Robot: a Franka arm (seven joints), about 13 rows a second.
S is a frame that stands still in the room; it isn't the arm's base.
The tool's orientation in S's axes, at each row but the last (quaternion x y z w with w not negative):
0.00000, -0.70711, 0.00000, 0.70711
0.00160, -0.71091, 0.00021, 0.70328
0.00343, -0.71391, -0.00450, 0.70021
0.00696, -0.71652, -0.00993, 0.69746
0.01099, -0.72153, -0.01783, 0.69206
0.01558, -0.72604, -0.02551, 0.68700
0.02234, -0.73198, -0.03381, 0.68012
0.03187, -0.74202, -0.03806, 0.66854
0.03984, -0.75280, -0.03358, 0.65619
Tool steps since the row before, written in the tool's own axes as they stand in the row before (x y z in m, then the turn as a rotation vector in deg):
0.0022, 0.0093, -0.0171, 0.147, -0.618, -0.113
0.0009, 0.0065, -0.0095, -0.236, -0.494, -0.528
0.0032, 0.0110, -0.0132, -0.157, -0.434, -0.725
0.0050, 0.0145, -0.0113, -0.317, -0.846, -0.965
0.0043, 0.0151, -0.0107, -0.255, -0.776, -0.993
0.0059, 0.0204, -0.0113, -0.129, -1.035, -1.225
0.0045, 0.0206, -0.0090, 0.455, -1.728, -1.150
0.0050, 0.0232, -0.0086, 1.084, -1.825, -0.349
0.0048, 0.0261, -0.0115, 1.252, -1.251, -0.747
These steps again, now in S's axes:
0.0171, 0.0093, 0.0022, 0.113, -0.618, 0.147
0.0095, 0.0065, 0.0010, 0.532, -0.492, -0.231
0.0132, 0.0109, 0.0036, 0.727, -0.433, -0.148
0.0112, 0.0143, 0.0056, 0.970, -0.843, -0.311
0.0106, 0.0148, 0.0054, 0.996, -0.775, -0.245
0.0112, 0.0198, 0.0077, 1.217, -1.045, -0.122
0.0089, 0.0200, 0.0068, 1.090, -1.780, 0.398
0.0081, 0.0225, 0.0081, 0.228, -1.927, 0.928
0.0103, 0.0255, 0.0090, 0.590, -1.373, 1.207

